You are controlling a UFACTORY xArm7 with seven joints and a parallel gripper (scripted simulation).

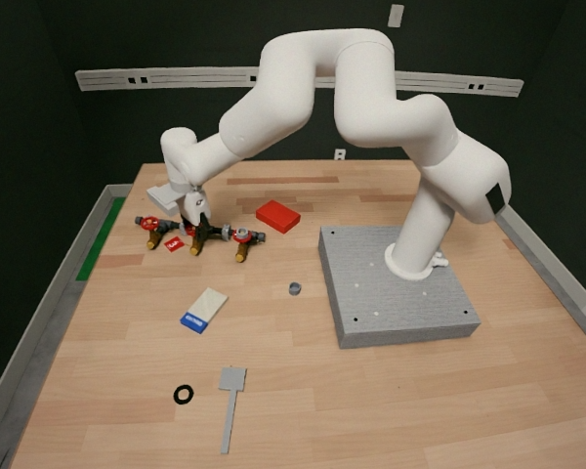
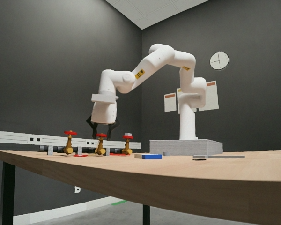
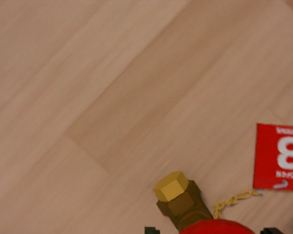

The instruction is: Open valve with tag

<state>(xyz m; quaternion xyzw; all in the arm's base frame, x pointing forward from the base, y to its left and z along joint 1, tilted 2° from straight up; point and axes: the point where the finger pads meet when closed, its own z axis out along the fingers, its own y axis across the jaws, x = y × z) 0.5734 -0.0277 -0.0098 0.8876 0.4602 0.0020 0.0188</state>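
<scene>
My hand is 80 mm short of the red tag, 80 mm above it and 20 mm to the left of it. Round my hand: blue box 200 mm to the left, 80 mm below, 80 mm behind; red block 200 mm behind, 170 mm to the right, 70 mm below; grey cap 130 mm behind, 10 mm to the left, 10 mm above.
</scene>
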